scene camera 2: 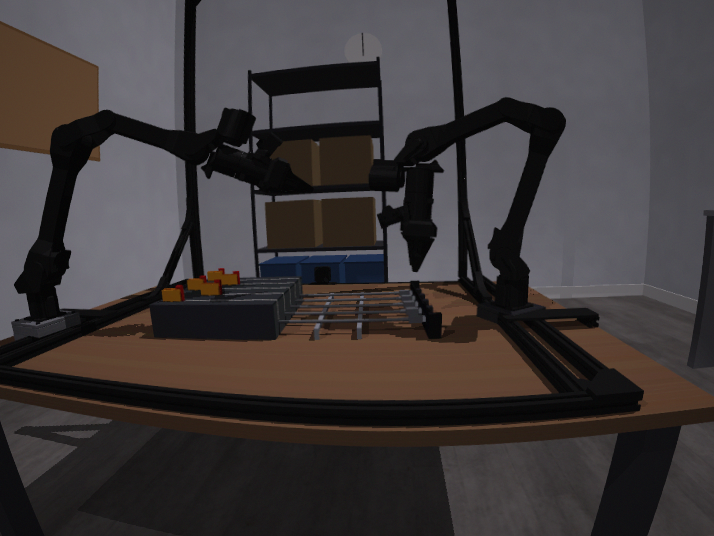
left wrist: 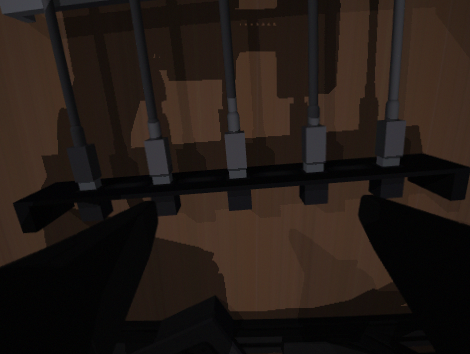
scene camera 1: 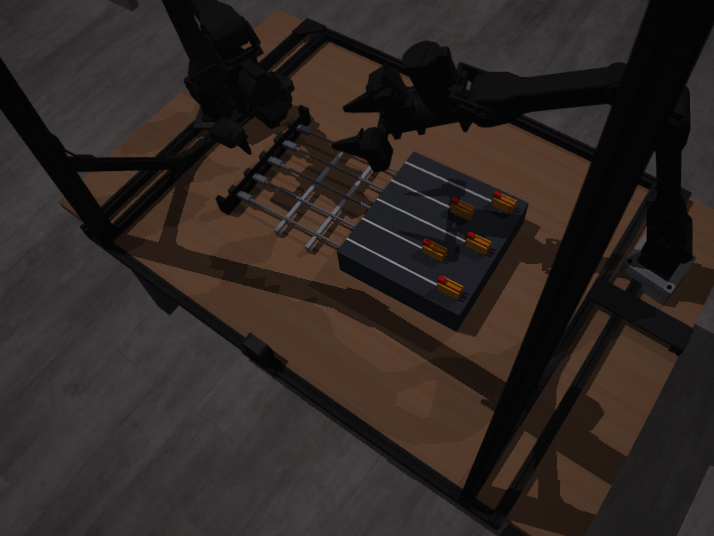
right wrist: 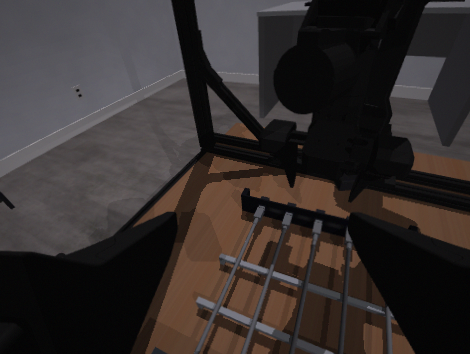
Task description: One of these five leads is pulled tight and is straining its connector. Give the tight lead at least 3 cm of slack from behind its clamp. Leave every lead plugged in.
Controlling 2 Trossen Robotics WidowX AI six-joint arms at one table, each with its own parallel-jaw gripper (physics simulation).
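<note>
Several grey leads run straight from grey plugs in a black connector bar to a dark block. Pale lines continue across its top to orange clamps with red parts. I cannot tell which lead is tight. The plugs sit at the bar. My left gripper is open and empty, pointing down above the bar. My right gripper is open and empty, tilted high above the leads' far side in scene camera 1.
Two pale cross rails lie across the leads between bar and block. A black frame edges the wooden table. A dark frame post crosses the right of scene camera 1. Shelves with boxes stand behind the table.
</note>
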